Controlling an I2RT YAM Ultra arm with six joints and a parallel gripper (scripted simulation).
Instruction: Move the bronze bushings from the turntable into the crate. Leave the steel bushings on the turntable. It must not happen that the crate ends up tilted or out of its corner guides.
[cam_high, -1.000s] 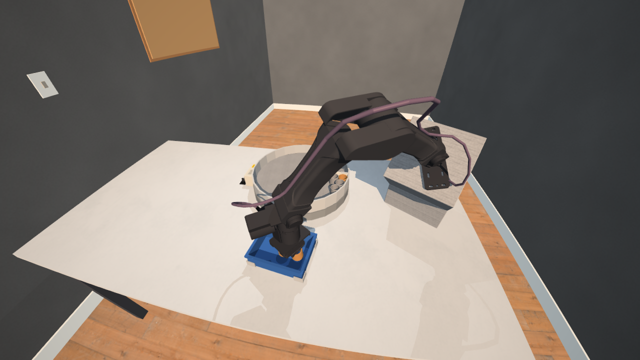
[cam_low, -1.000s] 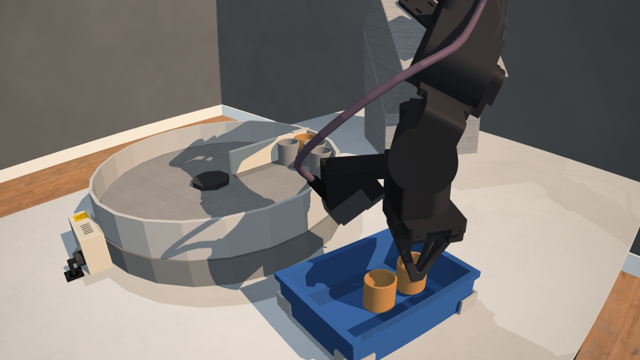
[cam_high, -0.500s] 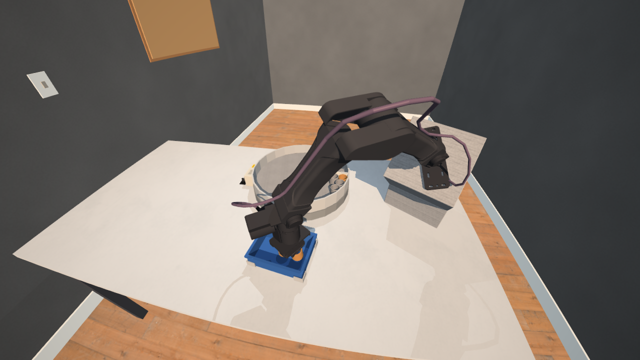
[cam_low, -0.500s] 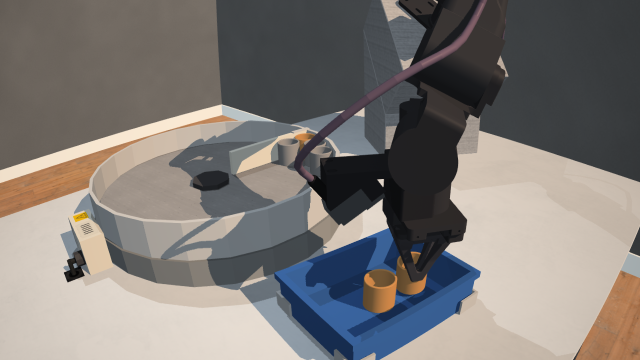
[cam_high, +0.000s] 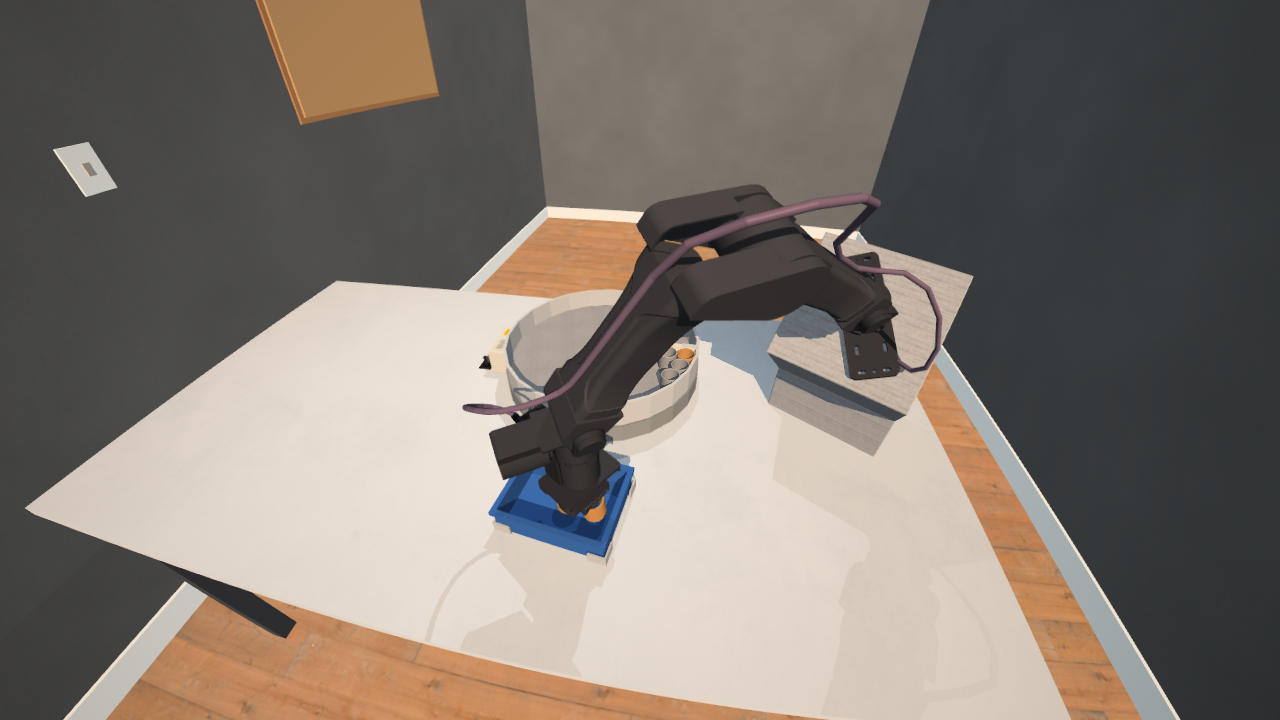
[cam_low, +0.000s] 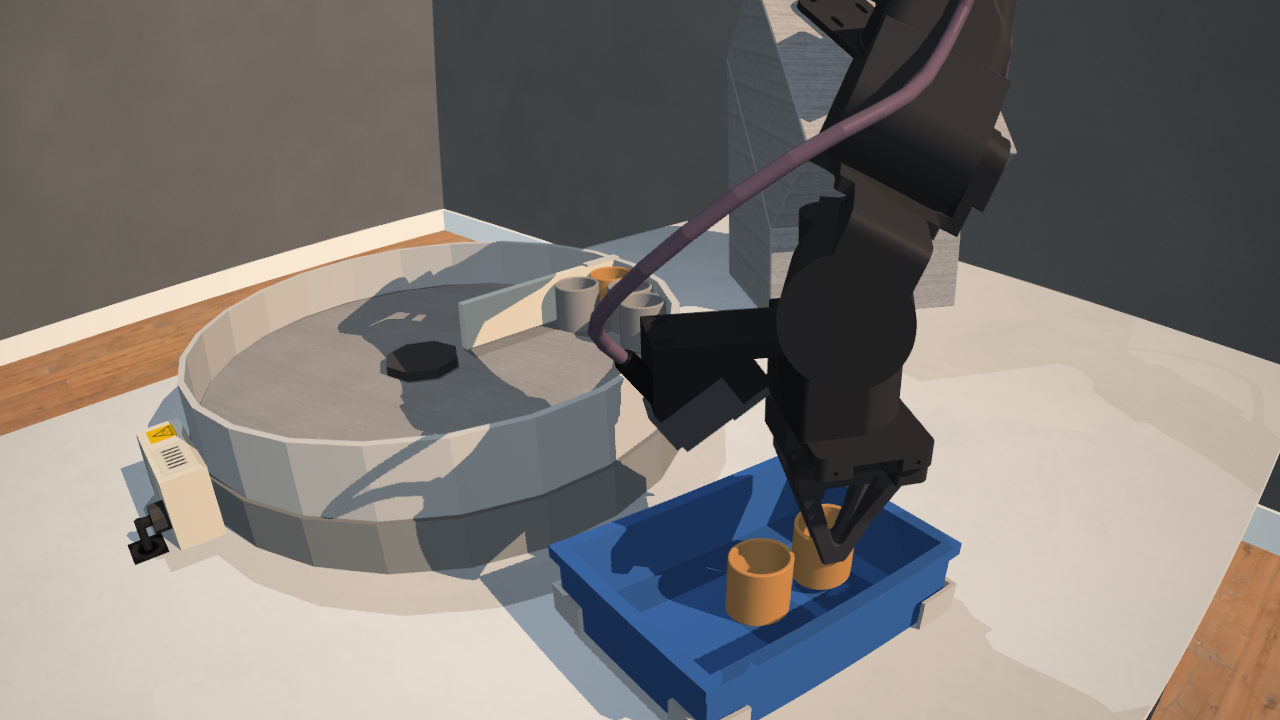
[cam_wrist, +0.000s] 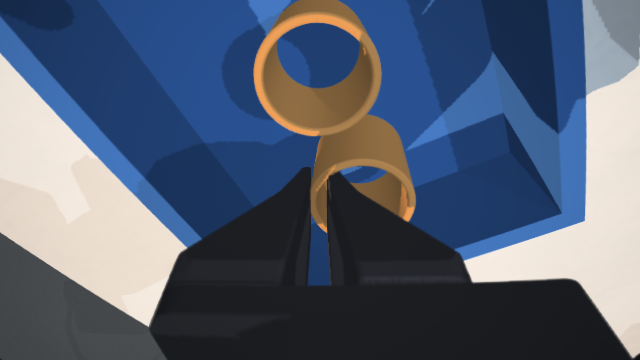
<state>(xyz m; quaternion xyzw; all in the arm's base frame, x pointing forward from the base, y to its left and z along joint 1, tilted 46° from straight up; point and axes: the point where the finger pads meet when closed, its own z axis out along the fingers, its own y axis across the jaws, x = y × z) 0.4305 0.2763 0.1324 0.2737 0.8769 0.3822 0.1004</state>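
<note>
Right now the blue crate is 4 cm ahead of my hand, 2 cm to the right of it and 2 cm below it. From my hand the other things lie so: round turntable: 37 cm to the right, 10 cm ahead, 1 cm above.
</note>
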